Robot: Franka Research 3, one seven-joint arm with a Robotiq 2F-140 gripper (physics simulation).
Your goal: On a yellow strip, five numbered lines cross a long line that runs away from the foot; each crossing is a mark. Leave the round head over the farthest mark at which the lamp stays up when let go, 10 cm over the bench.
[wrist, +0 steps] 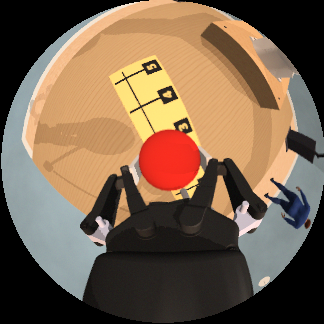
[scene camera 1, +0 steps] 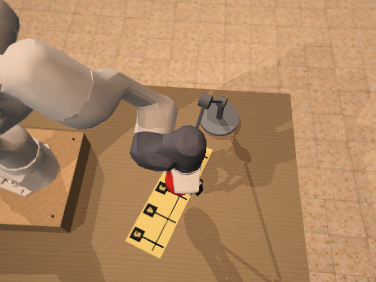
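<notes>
The round red head (scene camera 1: 171, 183) (wrist: 170, 160) of the lamp is between the fingers of my gripper (wrist: 169, 156), which is shut on it. It hangs above the yellow strip (scene camera 1: 171, 212) (wrist: 131, 95), beside the label 3. Labels 3, 4 and 5 and their cross lines show; the strip's end nearer the foot is partly hidden under the arm and the head. The lamp's grey round foot (scene camera 1: 228, 123) stands on the bench past the strip's near end, with grey jointed arm parts (scene camera 1: 205, 100) above it. The gripper's fingers are mostly hidden in the scene view.
The robot's wooden base block (scene camera 1: 74, 187) (wrist: 240, 65) stands on the bench at the left of the scene view. The wooden bench (scene camera 1: 270, 200) (wrist: 215, 85) carries shadows of the arm and lamp. A blue-clothed figure (wrist: 294, 205) and a dark object (wrist: 301, 145) show beyond the bench.
</notes>
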